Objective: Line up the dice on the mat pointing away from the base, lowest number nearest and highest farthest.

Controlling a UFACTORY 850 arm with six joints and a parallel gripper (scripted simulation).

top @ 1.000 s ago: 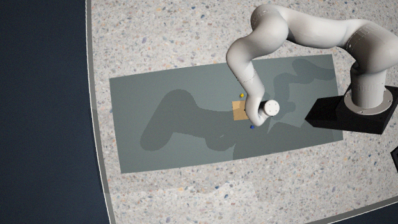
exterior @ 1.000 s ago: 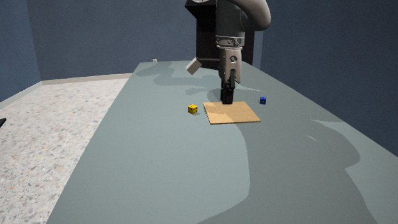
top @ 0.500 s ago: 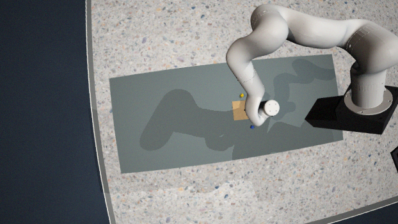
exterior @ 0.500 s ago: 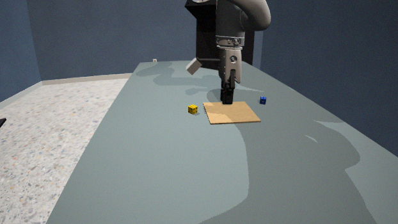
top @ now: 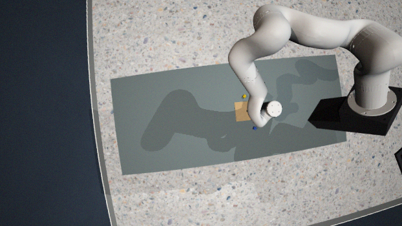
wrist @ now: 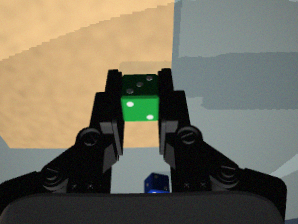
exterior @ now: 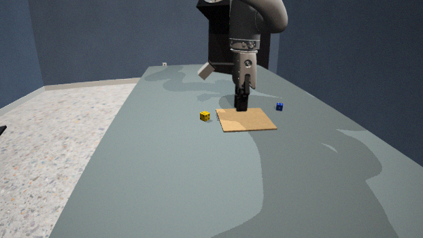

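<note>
My hand is 10 mm above the green die. From my hand the other things lie so: blue die: 120 mm to the left, 50 mm ahead, 20 mm below; tan mat: 50 mm ahead, 30 mm below, 20 mm to the right; yellow die: 120 mm to the right, 20 mm below.
</note>
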